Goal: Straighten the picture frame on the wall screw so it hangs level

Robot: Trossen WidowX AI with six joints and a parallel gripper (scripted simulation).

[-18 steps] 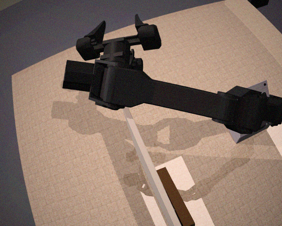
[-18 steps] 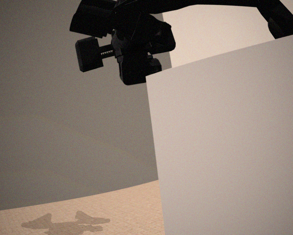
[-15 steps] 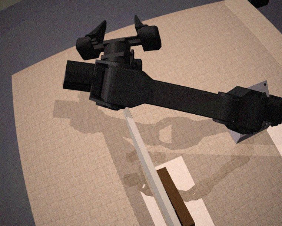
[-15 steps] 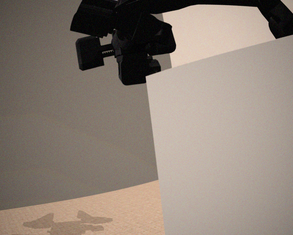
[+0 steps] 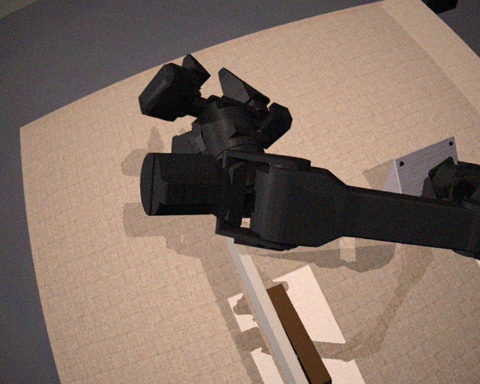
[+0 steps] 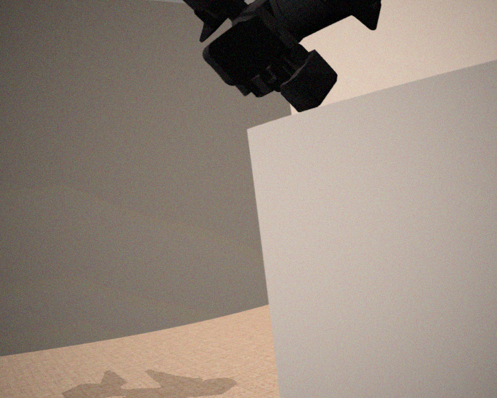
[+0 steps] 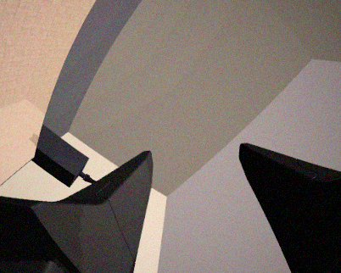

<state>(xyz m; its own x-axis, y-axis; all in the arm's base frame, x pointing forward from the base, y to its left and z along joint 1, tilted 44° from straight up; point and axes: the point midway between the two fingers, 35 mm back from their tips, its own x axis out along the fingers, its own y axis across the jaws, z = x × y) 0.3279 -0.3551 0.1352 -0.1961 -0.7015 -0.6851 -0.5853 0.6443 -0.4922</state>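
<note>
The brown wooden picture frame lies 60 mm ahead of my gripper tip, 330 mm to the left of it and 250 mm below it. The rest, counted from my gripper tip: wall panel 70 mm ahead, 330 mm to the left, 260 mm below.
</note>
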